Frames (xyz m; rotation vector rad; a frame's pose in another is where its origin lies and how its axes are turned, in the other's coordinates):
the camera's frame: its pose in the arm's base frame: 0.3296 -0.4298 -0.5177 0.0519 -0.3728 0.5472
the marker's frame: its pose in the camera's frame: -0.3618 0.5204 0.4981 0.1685 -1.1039 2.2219
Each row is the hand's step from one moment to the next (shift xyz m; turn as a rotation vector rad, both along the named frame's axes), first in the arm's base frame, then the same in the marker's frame.
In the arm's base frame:
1: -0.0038 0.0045 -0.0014 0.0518 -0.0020 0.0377
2: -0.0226 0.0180 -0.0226 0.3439 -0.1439 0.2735
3: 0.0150 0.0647 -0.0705 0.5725 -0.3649 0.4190
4: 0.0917 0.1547 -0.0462 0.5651 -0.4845 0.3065
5: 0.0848 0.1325 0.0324 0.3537 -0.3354 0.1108
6: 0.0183 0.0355 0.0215 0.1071 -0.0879 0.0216
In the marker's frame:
1: 0.0036 -0.0014 -0.0047 -0.0499 -0.0308 0.0258
2: 0.0210 0.0086 -0.0288 -0.3268 -0.1481 0.2917
3: -0.0200 0.0200 -0.0926 -0.5421 -0.1448 0.5671
4: -0.0980 -0.0533 -0.1484 -0.5366 0.0162 0.5998
5: -0.0869 -0.1046 -0.0855 -0.3387 0.0949 0.3552
6: -0.0183 -0.0384 -0.0158 -0.1035 0.0306 0.0895

